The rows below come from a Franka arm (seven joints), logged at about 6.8 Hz.
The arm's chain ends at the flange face. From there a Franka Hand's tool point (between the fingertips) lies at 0.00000 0.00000 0.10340 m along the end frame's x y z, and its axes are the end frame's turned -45 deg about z.
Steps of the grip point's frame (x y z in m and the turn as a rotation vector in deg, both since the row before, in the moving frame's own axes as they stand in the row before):
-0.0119 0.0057 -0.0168 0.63 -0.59 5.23
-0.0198 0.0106 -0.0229 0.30 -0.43 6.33
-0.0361 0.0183 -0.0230 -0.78 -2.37 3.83
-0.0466 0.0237 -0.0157 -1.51 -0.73 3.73
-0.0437 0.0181 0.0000 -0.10 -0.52 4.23
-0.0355 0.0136 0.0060 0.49 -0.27 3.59
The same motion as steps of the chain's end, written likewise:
-0.0028 0.0126 -0.0168 0.03 -0.86 5.23
-0.0056 0.0214 -0.0229 -0.09 -0.52 6.33
-0.0104 0.0345 -0.0229 -2.23 -1.12 3.83
-0.0171 0.0468 -0.0157 -1.58 0.55 3.73
-0.0175 0.0429 0.0000 -0.44 -0.30 4.23
-0.0145 0.0350 0.0060 0.16 -0.54 3.59

